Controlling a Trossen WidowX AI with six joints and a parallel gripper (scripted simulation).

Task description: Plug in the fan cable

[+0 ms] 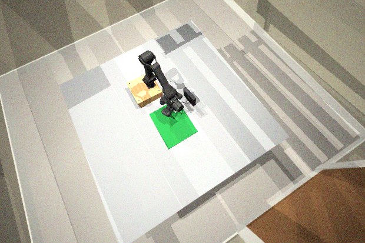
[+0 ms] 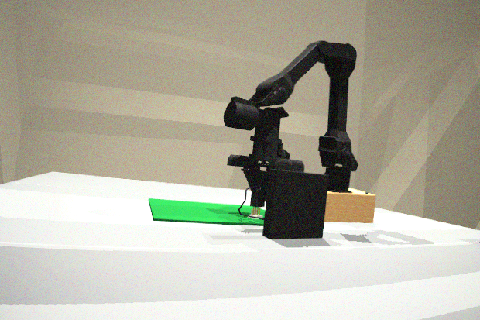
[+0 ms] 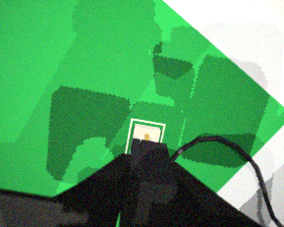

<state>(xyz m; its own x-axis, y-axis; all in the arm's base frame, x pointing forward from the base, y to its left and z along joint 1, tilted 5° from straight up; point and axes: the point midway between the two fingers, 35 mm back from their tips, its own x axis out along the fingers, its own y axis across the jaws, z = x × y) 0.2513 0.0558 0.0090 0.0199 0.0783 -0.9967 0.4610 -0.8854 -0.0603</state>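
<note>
Now: the black fan cable plug 1 cm ahead of my gripper tip and 1 cm above it. The rest, counted from my gripper tip: square fan: 14 cm to the left, 2 cm above, 1 cm behind; then green board: 8 cm ahead, 6 cm to the right, 5 cm below; then four-pin header: 4 cm below, 1 cm ahead.
</note>
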